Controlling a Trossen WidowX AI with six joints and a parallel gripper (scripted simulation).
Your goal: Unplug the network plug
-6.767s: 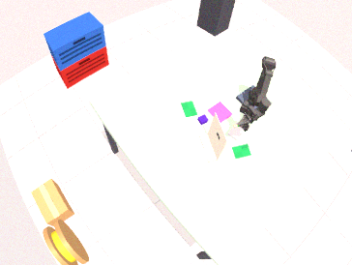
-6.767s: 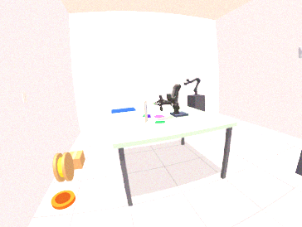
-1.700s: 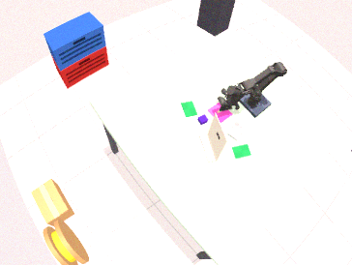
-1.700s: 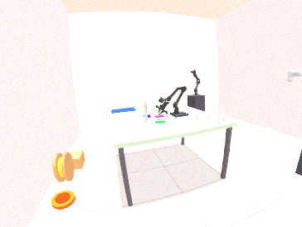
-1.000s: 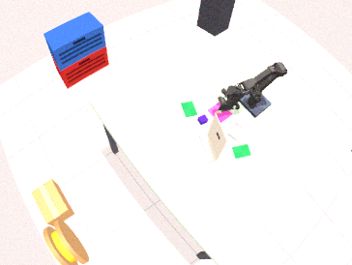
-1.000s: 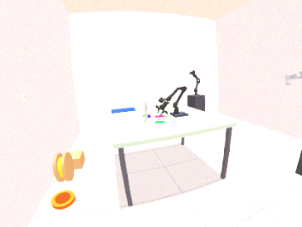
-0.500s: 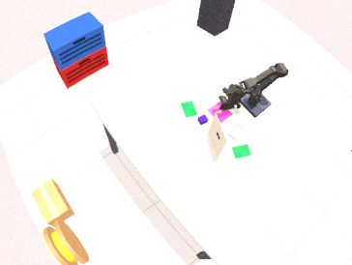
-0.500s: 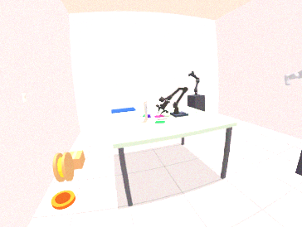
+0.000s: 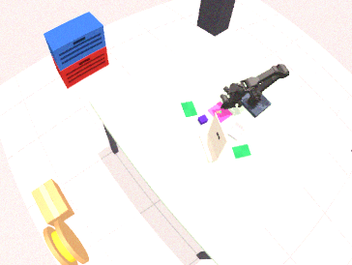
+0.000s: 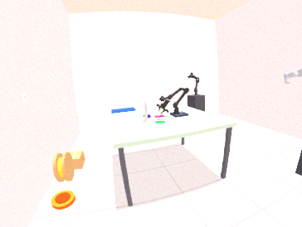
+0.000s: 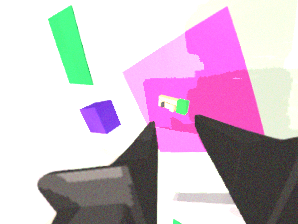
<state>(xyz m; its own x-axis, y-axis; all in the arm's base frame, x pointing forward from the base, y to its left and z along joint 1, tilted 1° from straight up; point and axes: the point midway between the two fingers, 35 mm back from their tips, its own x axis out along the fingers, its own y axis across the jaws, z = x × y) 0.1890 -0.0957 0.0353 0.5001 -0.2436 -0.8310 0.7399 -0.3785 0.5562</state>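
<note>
My gripper tip is 20 mm short of the network plug, 10 mm to the left of it and 30 mm above it. Also, from my gripper tip: magenta marked square: 10 mm ahead, 40 mm below; then purple cube: 140 mm ahead, 40 mm to the right, 20 mm below; then upright panel: 240 mm ahead, 120 mm to the left, 70 mm above.
</note>
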